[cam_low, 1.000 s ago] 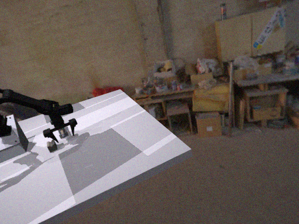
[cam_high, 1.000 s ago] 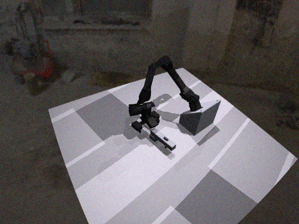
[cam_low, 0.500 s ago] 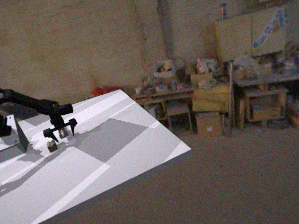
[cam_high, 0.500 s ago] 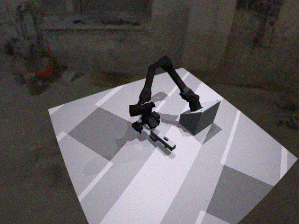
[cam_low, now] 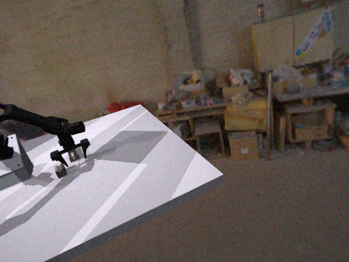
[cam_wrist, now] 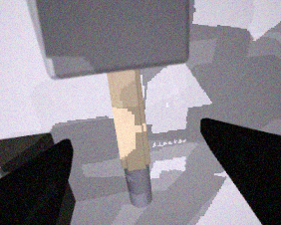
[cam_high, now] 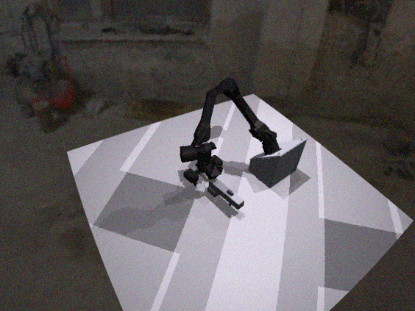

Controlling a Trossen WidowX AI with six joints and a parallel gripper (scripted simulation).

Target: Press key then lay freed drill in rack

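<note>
The drill lies 1 cm behind my gripper tip, 4 cm to the left of it and 4 cm above it. From my gripper tip the other things lie so: grey housing (4 cm behind, 13 cm to the left, 4 cm above); then blue key (4 cm behind, 16 cm to the left, 4 cm above); then rack (7 cm behind, 5 cm to the right, 1 cm above).
</note>
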